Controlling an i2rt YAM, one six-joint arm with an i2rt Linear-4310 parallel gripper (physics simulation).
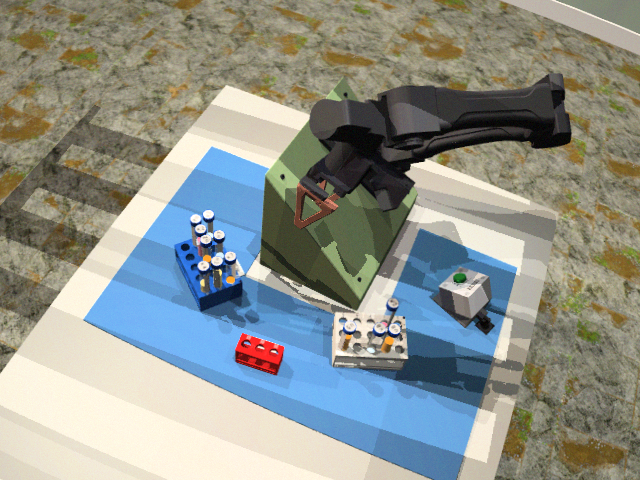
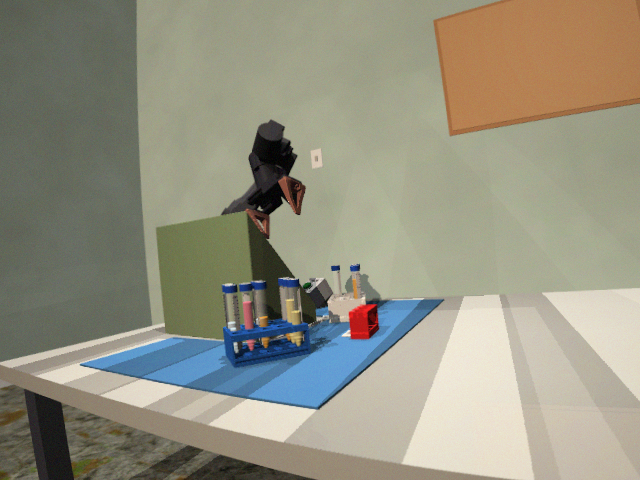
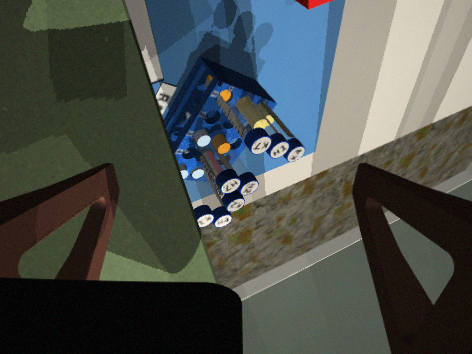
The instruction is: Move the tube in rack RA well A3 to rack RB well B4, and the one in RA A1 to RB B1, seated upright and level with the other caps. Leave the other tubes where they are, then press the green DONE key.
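Where they show: gripper, fingertip midpoint: [image 1: 308, 216] [image 2: 281, 226] [image 3: 235, 176]; arm's base, origin of the base link: [image 2: 214, 259].
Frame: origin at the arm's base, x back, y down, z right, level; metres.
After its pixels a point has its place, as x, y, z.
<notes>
Blue rack RA [image 1: 219, 298] {-0.302, 0.146, 0.150} [image 2: 268, 357] {-0.277, 0.163, 0.224} [image 3: 240, 80] {-0.300, 0.144, 0.149} holds several upright, blue-capped tubes. The tube marked K7 [image 1: 230, 257] {-0.274, 0.043, 0.139} [image 3: 259, 142] {-0.270, 0.043, 0.136}, with an orange bottom, appears to be in A1. The tube marked H7 [image 1: 219, 236] {-0.240, 0.043, 0.175} [image 3: 229, 181] {-0.236, 0.043, 0.169}, with a pale bottom, appears to be in A3. The white rack [image 1: 368, 360] {-0.316, 0.155, -0.144} [image 2: 338, 308] {-0.287, 0.136, -0.067}, apparently RB, holds several tubes; its well labels are unreadable. The green DONE key [image 1: 459, 277] {-0.117, 0.098, -0.260} [image 2: 307, 285] {-0.120, 0.101, -0.256} tops a grey box. My gripper [image 1: 317, 215] {-0.212, -0.057, 0.027} [image 2: 283, 224] {-0.212, -0.057, 0.027} [image 3: 235, 176] {-0.212, -0.057, 0.027} is open and empty, high beside the green block, above RA's height.
The large green wedge block [image 1: 310, 258] {-0.201, 0.074, 0.014} [image 2: 204, 279] {-0.048, 0.041, 0.096} [image 3: 85, 125] {-0.164, 0.002, 0.022} stands close below the gripper, between the racks. A small red rack [image 1: 259, 353] {-0.391, 0.118, 0.037} [image 2: 363, 321] {-0.392, 0.135, 0.079} sits between RA and the white rack on the blue mat [image 1: 170, 330] {-0.387, 0.168, 0.212} [image 2: 289, 387] {-0.370, 0.168, 0.325}.
</notes>
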